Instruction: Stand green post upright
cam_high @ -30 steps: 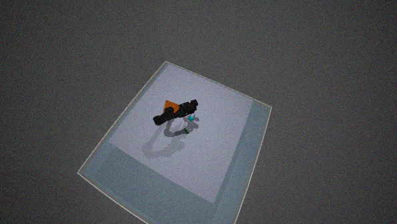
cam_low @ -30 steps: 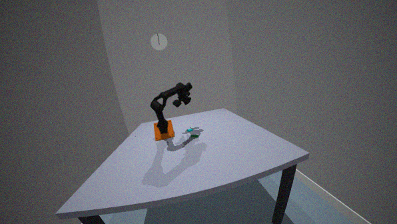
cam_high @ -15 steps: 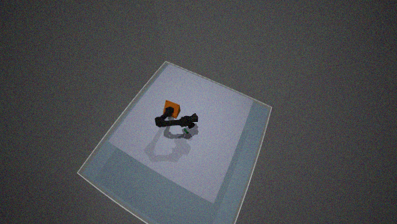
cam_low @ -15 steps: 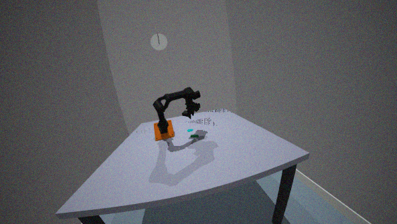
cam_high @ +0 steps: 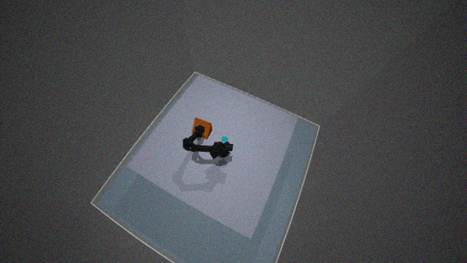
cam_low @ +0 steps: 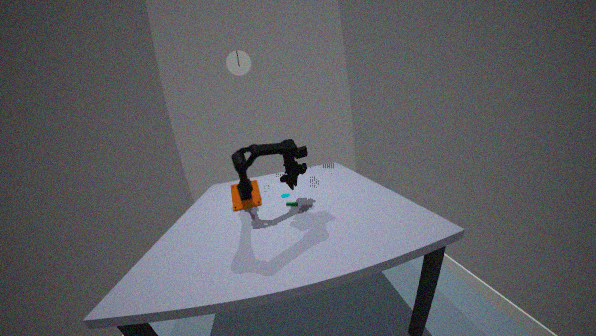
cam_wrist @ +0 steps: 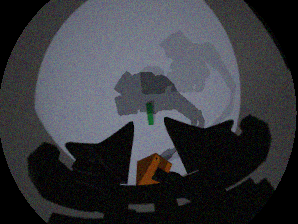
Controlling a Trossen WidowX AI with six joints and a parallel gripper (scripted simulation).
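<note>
My gripper tip is 100 mm above the green post, 30 mm past it and 10 mm to the right of it. Round my gripper tip: cyan circle (170 mm to the left, 100 mm below, 40 mm behind).
</note>
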